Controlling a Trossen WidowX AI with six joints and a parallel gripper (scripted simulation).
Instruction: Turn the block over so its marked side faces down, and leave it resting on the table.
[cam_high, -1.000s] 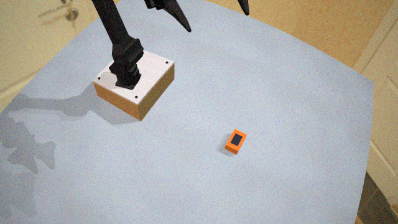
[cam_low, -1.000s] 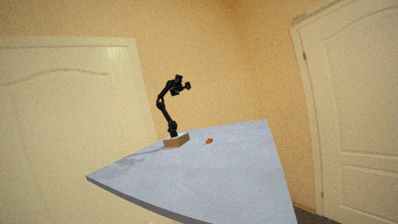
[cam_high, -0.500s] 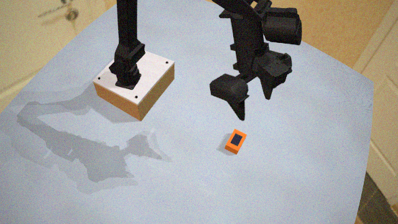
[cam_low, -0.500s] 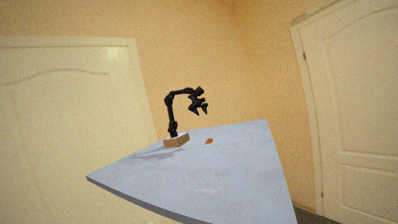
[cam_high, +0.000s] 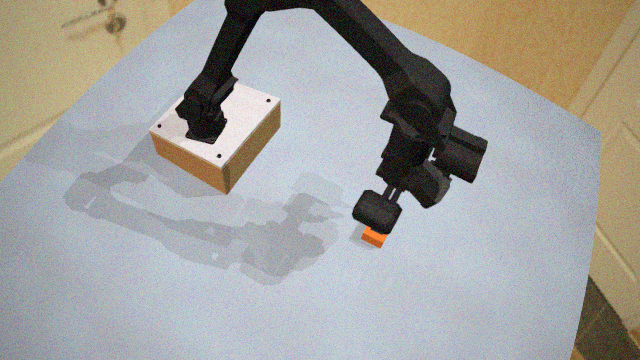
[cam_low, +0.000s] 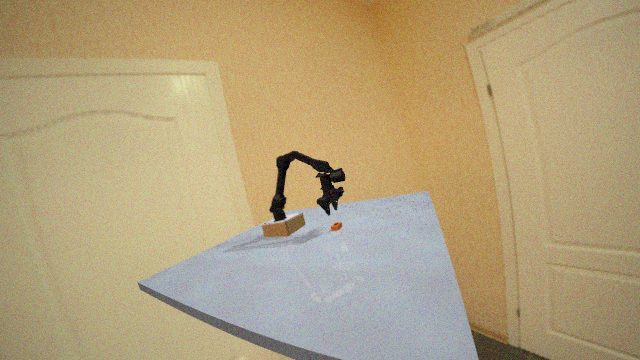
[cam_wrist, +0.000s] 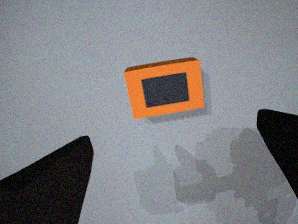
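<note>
The orange block lies 7 cm below my gripper tip.
</note>
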